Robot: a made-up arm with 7 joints.
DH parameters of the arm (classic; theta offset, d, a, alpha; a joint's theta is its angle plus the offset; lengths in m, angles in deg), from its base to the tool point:
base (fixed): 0 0 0 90
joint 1: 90 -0.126 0 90
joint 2: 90 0 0 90
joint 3: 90 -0.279 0 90
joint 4: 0 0 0 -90
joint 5: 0 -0.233 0 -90
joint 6: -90 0 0 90
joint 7: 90 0 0 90
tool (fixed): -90 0 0 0
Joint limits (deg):
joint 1: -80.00..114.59
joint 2: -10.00..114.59
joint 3: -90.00..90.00
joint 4: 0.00..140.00
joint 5: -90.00..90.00
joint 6: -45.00..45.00
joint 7: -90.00..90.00
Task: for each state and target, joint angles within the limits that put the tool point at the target. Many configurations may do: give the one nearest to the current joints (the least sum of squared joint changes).
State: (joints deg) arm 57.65 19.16 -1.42 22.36 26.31 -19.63 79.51
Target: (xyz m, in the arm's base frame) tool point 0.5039 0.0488 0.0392
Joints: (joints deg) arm 91.65 -8.57 -2.68 6.08 26.31 -19.63 79.51
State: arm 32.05 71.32 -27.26 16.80 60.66 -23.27 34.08
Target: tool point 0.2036 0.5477 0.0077
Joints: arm 39.98 81.72 -21.34 47.87 60.66 -23.27 34.08
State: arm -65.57 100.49 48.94 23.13 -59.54 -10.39 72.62
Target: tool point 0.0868 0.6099 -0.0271
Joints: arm -61.07 85.05 57.81 31.97 -59.54 -10.39 72.62
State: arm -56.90 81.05 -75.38 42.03 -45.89 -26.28 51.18
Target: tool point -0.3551 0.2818 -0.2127
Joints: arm -63.72 47.74 -80.52 60.77 -45.89 -26.28 51.18
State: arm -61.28 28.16 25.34 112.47 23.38 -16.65 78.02
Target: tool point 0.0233 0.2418 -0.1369
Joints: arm -60.05 30.91 29.81 139.89 23.38 -16.65 78.02
